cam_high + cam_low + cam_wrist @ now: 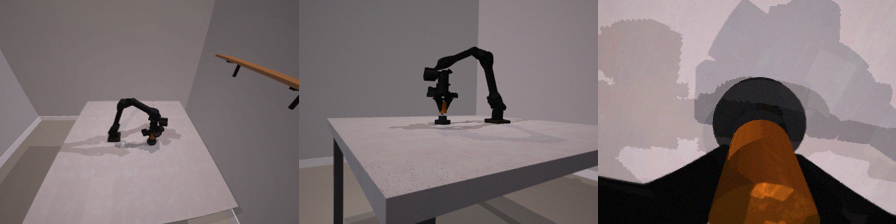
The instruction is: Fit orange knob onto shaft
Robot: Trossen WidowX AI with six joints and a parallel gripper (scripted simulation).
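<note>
The orange knob lies 3 cm above my gripper tip. Also, from my gripper tip: black pedestal (4 cm below).
</note>
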